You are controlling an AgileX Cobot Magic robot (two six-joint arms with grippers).
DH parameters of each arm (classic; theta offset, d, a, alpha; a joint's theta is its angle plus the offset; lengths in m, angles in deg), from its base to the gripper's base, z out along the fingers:
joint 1: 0 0.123 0 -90
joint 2: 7.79 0 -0.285 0
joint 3: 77.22 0 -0.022 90
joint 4: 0 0.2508 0 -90
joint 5: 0 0 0.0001 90
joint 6: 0 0.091 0 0
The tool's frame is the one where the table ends.
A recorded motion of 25 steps. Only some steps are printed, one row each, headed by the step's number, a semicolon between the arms.
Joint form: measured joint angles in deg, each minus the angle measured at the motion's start. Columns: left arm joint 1, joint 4, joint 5, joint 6, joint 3, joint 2; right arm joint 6, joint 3, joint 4, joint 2, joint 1, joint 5.
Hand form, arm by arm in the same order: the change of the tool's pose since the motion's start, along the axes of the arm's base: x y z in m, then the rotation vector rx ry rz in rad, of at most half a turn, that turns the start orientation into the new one. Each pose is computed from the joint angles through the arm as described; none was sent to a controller.
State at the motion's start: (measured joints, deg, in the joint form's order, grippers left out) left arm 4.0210 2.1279 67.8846 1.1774 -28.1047 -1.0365; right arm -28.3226 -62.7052 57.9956 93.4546 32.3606 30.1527
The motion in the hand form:
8: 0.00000 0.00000 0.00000 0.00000 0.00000 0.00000; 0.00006 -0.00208 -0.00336 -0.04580 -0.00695 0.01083
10: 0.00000 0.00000 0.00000 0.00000 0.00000 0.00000; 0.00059 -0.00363 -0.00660 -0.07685 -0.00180 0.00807
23: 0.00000 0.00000 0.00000 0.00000 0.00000 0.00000; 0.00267 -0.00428 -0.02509 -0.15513 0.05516 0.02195
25: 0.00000 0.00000 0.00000 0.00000 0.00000 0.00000; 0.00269 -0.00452 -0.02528 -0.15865 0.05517 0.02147
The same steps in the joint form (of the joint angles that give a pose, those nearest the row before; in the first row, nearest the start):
8: 0.00 0.00 0.00 0.00 0.00 0.00; 2.11 0.00 -4.28 0.13 0.00 0.12
10: 0.00 0.00 0.00 0.00 0.00 0.00; 4.52 0.00 -7.50 0.36 0.00 0.12
23: 0.00 0.00 0.00 0.00 0.00 0.00; 8.96 0.00 -13.44 2.74 0.00 1.74
25: 0.00 0.00 0.00 0.00 0.00 0.00; 9.24 0.00 -13.81 2.74 0.00 1.75

